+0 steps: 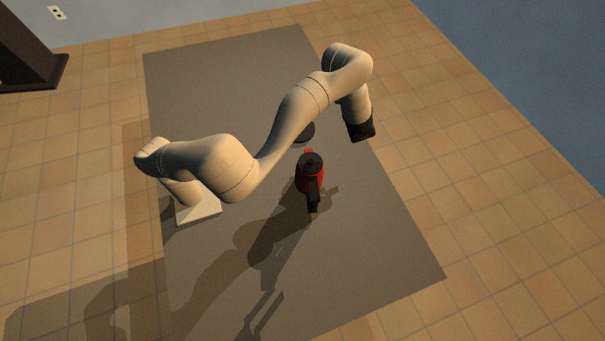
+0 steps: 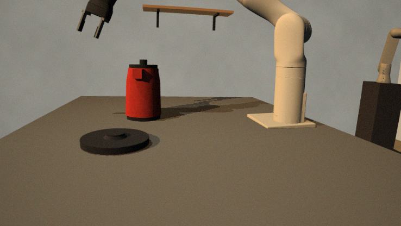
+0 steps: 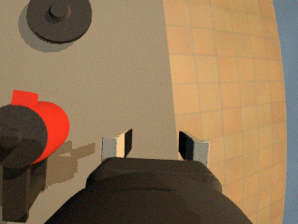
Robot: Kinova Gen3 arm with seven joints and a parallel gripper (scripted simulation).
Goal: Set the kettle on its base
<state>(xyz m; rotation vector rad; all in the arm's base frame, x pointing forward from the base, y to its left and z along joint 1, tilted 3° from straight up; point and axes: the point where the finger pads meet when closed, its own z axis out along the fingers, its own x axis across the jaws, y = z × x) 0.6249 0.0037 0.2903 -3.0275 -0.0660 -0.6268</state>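
Right now my hand is 180 mm above the red kettle, 170 mm past it and 60 mm to the left of it. Round my hand: black base (260 mm below, 250 mm to the left, 160 mm behind).
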